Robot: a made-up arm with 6 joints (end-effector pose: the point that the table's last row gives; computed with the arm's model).
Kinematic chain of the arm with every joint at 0, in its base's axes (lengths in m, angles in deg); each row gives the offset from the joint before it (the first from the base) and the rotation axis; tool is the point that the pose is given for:
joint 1: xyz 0 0 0.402 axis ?
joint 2: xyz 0.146 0 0 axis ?
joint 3: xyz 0 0 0.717 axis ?
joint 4: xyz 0 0 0.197 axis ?
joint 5: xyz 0.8 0 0 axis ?
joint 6: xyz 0.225 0 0 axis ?
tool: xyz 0 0 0
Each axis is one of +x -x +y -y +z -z.
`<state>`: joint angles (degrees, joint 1 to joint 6).
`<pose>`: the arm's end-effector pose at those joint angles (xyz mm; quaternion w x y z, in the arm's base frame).
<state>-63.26 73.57 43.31 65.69 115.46 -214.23</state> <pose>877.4 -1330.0 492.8 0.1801 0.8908 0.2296 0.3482</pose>
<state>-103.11 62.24 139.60 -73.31 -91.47 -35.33</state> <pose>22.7 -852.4 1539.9 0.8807 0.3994 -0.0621 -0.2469</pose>
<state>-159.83 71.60 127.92 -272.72 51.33 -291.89</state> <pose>-1044.4 -570.6 1524.9 0.3522 0.6019 -0.7161 0.0299</pose>
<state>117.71 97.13 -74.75 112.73 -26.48 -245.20</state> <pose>128.7 -46.0 -61.8 0.8933 -0.2905 0.2444 -0.2405</pose>
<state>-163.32 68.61 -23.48 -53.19 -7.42 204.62</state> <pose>-908.9 -296.6 -365.5 0.7524 0.0554 0.6499 -0.0920</pose>
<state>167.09 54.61 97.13 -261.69 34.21 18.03</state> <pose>-1330.7 176.6 1615.4 0.1606 0.2970 -0.8644 0.3725</pose>
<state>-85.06 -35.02 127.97 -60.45 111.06 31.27</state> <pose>-271.6 1021.5 912.2 0.3226 -0.0232 0.8716 -0.3685</pose>
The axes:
joint 1: +z
joint 2: +y
joint 3: -y
joint 4: -x
joint 5: -y
joint 6: -x

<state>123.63 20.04 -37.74 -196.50 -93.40 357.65</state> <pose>-589.3 1001.2 629.9 0.2952 -0.5616 -0.7670 -0.0958</pose>
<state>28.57 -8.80 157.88 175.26 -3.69 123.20</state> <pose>-885.9 -483.8 1140.9 0.0570 -0.2552 0.8187 -0.5112</pose>
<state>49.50 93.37 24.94 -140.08 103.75 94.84</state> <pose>862.3 793.7 -323.6 0.5403 -0.4379 0.4813 -0.5336</pose>
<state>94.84 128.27 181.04 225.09 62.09 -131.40</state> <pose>38.1 1219.1 713.0 0.7043 -0.5319 -0.2812 0.3769</pose>
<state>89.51 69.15 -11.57 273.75 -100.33 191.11</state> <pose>-211.3 1120.5 -63.1 0.0270 -0.0897 0.1737 -0.9803</pose>
